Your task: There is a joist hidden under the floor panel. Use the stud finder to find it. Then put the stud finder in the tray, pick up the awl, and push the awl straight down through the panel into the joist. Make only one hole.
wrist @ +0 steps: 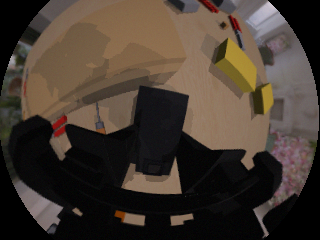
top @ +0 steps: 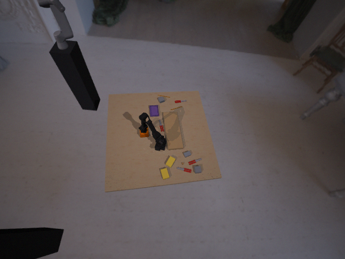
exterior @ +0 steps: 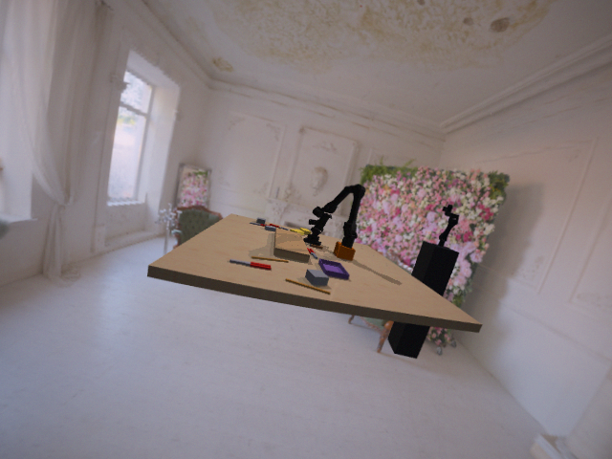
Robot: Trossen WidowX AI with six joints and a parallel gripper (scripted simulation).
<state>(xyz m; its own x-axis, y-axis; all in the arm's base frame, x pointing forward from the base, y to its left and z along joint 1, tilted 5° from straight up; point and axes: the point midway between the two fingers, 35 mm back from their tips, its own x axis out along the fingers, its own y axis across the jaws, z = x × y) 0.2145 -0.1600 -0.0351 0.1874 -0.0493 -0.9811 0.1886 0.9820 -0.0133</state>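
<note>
The awl lies 10 cm to the left of my gripper tip, 2 cm below it and 1 cm behind it. From my gripper tip the other things lie so: stud finder 2 cm behind, 2 cm above; then purple tray 51 cm to the left, 13 cm behind, 1 cm below.
</note>
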